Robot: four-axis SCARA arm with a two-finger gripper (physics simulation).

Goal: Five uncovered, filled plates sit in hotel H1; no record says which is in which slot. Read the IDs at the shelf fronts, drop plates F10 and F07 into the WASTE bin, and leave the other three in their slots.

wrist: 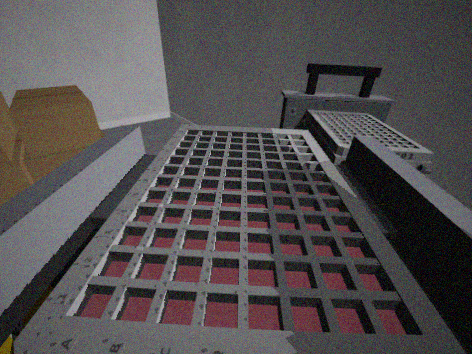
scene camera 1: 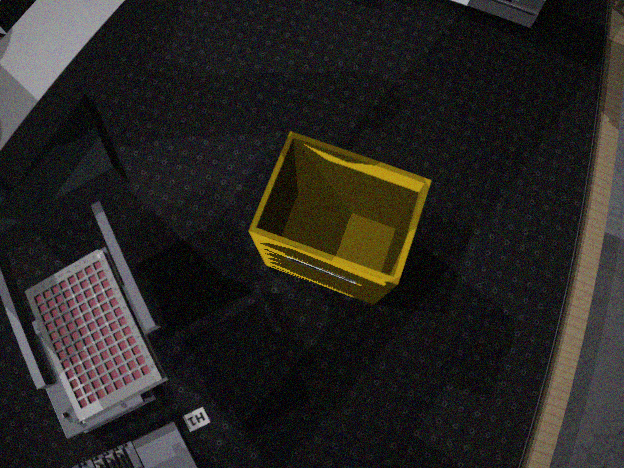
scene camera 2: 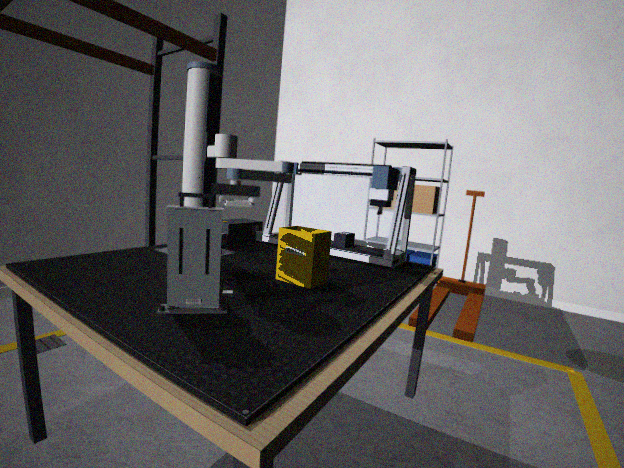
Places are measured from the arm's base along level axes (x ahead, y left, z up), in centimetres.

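Where they show: gripper, fingertip midpoint: [wrist: 244, 150] [scene camera 1: 99, 358] [scene camera 2: 237, 200].
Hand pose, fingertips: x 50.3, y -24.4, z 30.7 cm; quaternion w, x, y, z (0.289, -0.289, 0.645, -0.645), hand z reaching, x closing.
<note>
After its pixels a point has its place.
My gripper [scene camera 1: 98, 357] @(z 30.7, x 50.3, y -24.4 cm) [wrist: 244, 150] @(z 30.7, x 50.3, y -24.4 cm) is shut on a filled plate [scene camera 1: 85, 322] @(z 30.5, x 47.9, y -22.2 cm) [wrist: 230, 242] @(z 30.0, x 46.7, y -20.7 cm) with pink-red wells, held level between its two long fingers. The plate's ID front is not readable. In scene camera 2 the gripper [scene camera 2: 237, 197] @(z 30.7, x 50.3, y -24.4 cm) is high behind the hotel. Hotel H1 [scene camera 1: 163, 443] @(z 2.1, x 51.6, y -36.6 cm) [scene camera 2: 194, 256] @(z 16.4, x 59.1, y -49.2 cm) [wrist: 340, 104] @(z 28.8, x 56.7, y -47.4 cm) is a grey column with a black handle on top in the wrist view. Another plate [wrist: 370, 131] @(z 27.9, x 50.6, y -42.5 cm) sits at its upper front, its label ending "01". Lower slots are hidden. The yellow WASTE bin [scene camera 1: 413, 226] @(z 21.3, x 72.3, y -2.4 cm) [scene camera 2: 321, 256] @(z 12.4, x 72.6, y -2.9 cm) stands apart from the held plate; its visible floor holds no plate.
A grey stand [scene camera 1: 68, 420] @(z 7.3, x 39.6, y -37.6 cm) shows partly under the held plate. The H1 tag [scene camera 1: 196, 419] @(z 1.3, x 54.7, y -31.8 cm) lies beside the hotel. A gantry frame [scene camera 2: 347, 169] @(z 48.5, x 48.6, y 62.3 cm) and a dark block [scene camera 2: 344, 239] @(z 10.8, x 55.9, y 51.5 cm) stand behind the bin. The arm's column [scene camera 2: 196, 130] @(z 58.7, x 4.3, y -6.2 cm) rises behind the hotel. The mat has a wooden edge [scene camera 1: 579, 312] @(z 0.0, x 103.4, y 0.0 cm).
</note>
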